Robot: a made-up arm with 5 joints.
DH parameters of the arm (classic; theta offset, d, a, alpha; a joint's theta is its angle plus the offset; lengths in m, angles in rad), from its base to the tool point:
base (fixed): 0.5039 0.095 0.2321 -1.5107
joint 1: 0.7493 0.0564 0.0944 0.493
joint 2: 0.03 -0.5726 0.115 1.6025
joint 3: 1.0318 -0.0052 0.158 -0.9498
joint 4: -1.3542 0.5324 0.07 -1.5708
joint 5: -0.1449 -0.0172 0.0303 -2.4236
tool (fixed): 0.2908 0.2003 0 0
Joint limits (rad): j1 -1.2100..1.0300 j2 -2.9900..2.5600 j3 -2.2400..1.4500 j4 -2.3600..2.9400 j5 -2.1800..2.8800
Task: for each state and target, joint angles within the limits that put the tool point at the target. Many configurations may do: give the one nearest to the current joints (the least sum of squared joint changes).
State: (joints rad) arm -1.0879 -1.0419 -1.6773 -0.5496 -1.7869
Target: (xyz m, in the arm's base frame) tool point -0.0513 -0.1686 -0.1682
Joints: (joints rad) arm -1.2100 -1.9232 -1.3188 -0.3282 -1.7264
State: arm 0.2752 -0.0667 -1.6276 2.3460 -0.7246
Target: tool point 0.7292 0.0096 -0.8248
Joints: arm -0.1514 0.5781 -2.0052 2.3752 -1.2594
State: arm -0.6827 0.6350 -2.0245 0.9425 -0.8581
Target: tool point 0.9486 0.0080 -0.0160
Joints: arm -0.6118 0.4693 -1.5498 0.4013 -0.5591
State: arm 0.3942 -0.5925 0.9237 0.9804 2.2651
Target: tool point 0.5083 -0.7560 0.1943
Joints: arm 0.4972 -0.3252 1.4472 0.8836 2.4451
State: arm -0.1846 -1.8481 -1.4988 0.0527 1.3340
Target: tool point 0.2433 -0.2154 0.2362
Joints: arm -0.3074 -1.6156 -1.4746 0.0081 1.1057
